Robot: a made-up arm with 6 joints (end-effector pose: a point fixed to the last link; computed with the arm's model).
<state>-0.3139 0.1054 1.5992 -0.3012 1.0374 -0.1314</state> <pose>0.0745 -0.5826 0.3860 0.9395 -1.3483 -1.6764</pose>
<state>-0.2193 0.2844 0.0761 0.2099 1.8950 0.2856</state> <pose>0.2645 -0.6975 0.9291 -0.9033 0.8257 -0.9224</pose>
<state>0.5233 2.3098 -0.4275 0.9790 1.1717 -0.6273</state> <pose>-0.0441 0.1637 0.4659 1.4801 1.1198 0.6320</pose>
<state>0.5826 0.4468 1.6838 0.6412 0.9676 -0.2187</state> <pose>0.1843 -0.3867 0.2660 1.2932 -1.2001 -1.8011</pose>
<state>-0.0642 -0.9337 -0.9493 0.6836 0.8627 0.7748</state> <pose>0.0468 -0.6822 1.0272 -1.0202 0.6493 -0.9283</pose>
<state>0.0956 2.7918 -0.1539 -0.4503 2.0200 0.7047</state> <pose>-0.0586 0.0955 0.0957 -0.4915 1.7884 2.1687</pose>
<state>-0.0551 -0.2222 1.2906 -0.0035 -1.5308 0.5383</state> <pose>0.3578 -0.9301 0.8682 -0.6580 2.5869 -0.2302</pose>
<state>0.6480 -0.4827 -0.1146 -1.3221 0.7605 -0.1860</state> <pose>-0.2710 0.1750 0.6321 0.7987 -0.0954 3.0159</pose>
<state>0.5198 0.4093 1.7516 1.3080 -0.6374 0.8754</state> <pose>0.3455 -0.7874 0.8033 0.6056 -2.7727 -0.1304</pose>
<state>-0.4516 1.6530 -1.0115 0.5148 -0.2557 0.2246</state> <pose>-0.1860 -0.6066 0.2023 0.5647 0.9399 -0.2667</pose>
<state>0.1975 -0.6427 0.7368 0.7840 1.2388 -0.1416</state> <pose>-0.0801 -0.5339 0.8782 -0.4290 -1.3601 -1.1156</pose>
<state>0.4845 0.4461 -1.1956 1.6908 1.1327 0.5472</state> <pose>0.3374 0.1694 0.2732 0.4837 0.7421 1.3791</pose>
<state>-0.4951 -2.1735 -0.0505 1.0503 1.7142 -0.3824</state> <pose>-0.0532 0.1085 0.7446 1.9119 1.6591 1.1324</pose>
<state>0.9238 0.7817 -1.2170 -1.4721 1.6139 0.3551</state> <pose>0.3551 -0.5829 0.7188 -1.4985 1.7214 -0.4766</pose>
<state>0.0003 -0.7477 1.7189 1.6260 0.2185 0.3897</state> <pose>-0.0717 -0.0883 1.2376 -0.8577 -2.1662 1.1588</pose>
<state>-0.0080 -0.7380 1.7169 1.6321 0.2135 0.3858</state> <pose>-0.0657 -0.0867 1.2396 -0.8462 -2.1591 1.1728</pose>
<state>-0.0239 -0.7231 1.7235 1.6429 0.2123 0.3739</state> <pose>-0.0614 -0.0821 1.2398 -0.8305 -2.1551 1.1987</pose>
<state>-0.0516 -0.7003 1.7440 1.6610 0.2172 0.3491</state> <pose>-0.0601 -0.0727 1.2371 -0.8083 -2.1560 1.2433</pose>
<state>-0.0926 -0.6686 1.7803 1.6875 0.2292 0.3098</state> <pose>-0.0623 -0.0584 1.2305 -0.7786 -2.1610 1.3087</pose>
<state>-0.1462 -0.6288 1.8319 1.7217 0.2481 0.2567</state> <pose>-0.0683 -0.0402 1.2196 -0.7412 -2.1682 1.3937</pose>
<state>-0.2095 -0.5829 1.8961 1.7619 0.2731 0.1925</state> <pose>-0.0777 -0.0202 1.2043 -0.6969 -2.1754 1.4932</pose>
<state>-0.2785 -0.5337 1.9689 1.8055 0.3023 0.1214</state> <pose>-0.0898 -0.0009 1.1855 -0.6474 -2.1809 1.6009</pose>
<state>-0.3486 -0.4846 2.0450 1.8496 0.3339 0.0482</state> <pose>-0.1033 0.0158 1.1645 -0.5954 -2.1833 1.7092</pose>
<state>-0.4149 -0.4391 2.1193 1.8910 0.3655 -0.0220</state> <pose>-0.1172 0.0285 1.1431 -0.5444 -2.1834 1.8112</pose>
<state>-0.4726 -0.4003 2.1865 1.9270 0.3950 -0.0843</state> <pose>-0.1302 0.0369 1.1231 -0.4982 -2.1826 1.8999</pose>
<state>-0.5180 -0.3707 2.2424 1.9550 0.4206 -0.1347</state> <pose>-0.1417 0.0413 1.1063 -0.4604 -2.1833 1.9701</pose>
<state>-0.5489 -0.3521 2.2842 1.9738 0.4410 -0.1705</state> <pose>-0.1514 0.0426 1.0932 -0.4346 -2.1870 2.0194</pose>
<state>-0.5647 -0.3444 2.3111 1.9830 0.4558 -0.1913</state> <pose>-0.1592 0.0414 1.0845 -0.4213 -2.1953 2.0468</pose>
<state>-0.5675 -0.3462 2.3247 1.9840 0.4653 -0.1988</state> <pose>-0.1654 0.0389 1.0794 -0.4196 -2.2074 2.0555</pose>
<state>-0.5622 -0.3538 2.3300 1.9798 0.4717 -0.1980</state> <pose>-0.1707 0.0355 1.0766 -0.4255 -2.2221 2.0521</pose>
